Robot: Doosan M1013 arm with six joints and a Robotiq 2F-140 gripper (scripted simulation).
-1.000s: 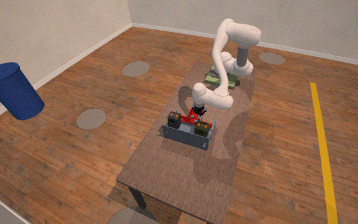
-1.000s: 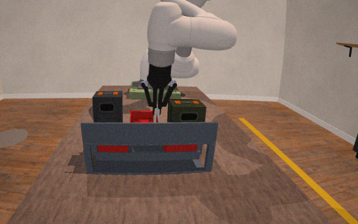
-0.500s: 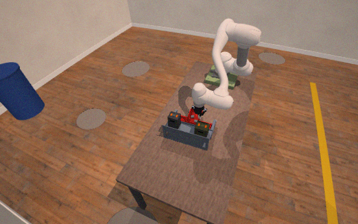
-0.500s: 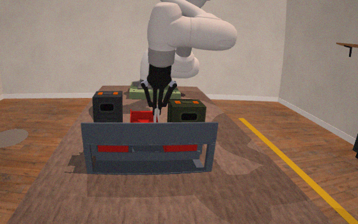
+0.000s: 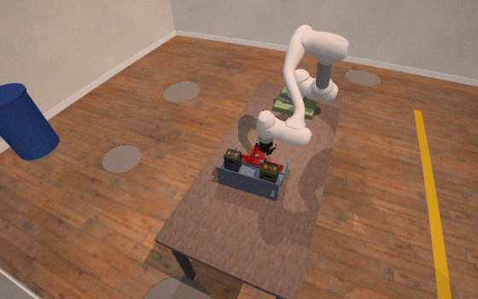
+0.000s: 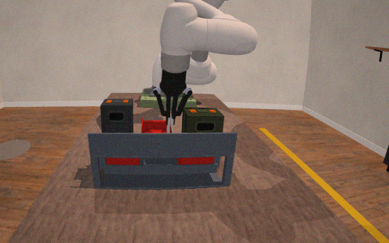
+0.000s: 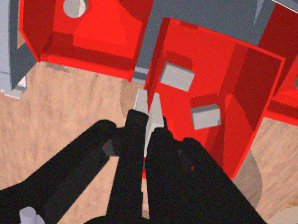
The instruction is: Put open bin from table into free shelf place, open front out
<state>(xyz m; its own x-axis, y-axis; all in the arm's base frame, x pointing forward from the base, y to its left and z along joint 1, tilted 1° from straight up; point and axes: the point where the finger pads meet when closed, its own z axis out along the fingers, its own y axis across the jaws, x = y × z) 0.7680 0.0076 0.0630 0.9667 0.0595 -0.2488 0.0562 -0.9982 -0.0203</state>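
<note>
Right now the shelf floor is 120 mm ahead of my hand, 100 mm below it and 40 mm to the right of it. From my hand the other things lie so: shelf back board (250 mm ahead, 30 mm to the right, 30 mm above); dark green box (170 mm ahead, 80 mm to the left, 50 mm above); black box (180 mm ahead, 150 mm to the right, 60 mm above).
</note>
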